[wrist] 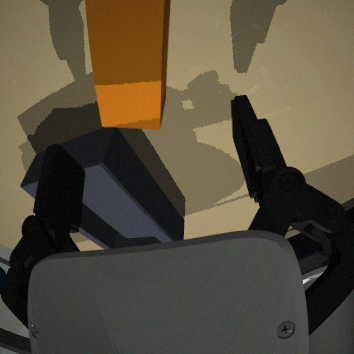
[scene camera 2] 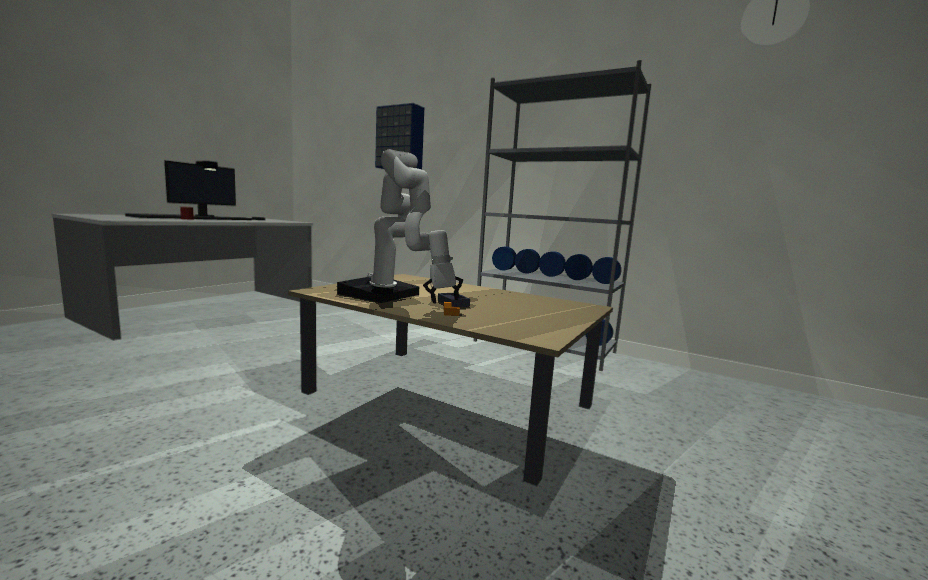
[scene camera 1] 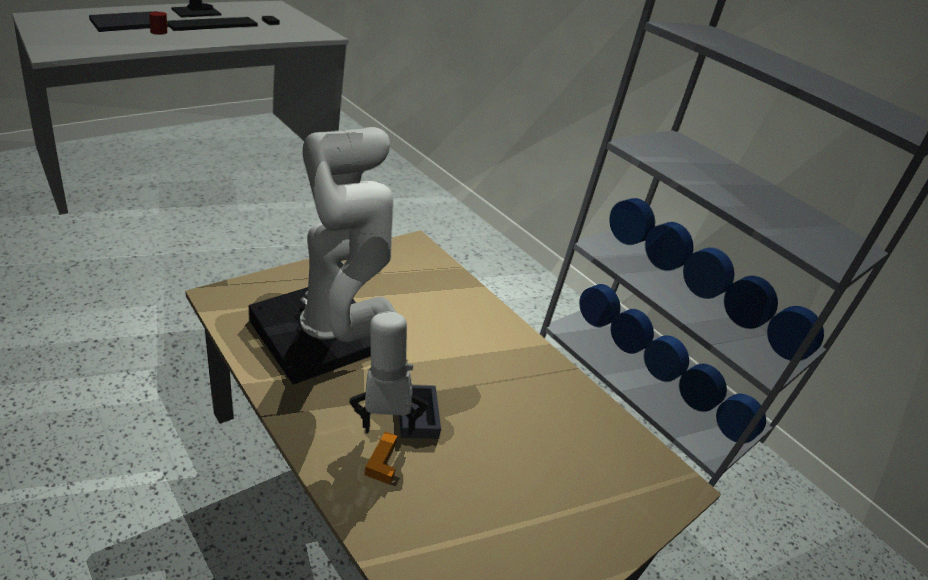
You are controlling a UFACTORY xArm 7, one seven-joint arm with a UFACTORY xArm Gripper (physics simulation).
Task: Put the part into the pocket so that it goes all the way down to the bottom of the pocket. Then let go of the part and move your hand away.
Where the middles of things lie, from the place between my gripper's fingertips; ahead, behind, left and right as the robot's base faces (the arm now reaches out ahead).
Right now my hand is 5 cm to the left of the orange L-shaped block [scene camera 1: 375, 468], 4 cm short of it and 2 cm above it. Also, from my hand: dark grey pocket block [scene camera 1: 428, 426] 11 cm to the left, 1 cm below, 1 cm behind.
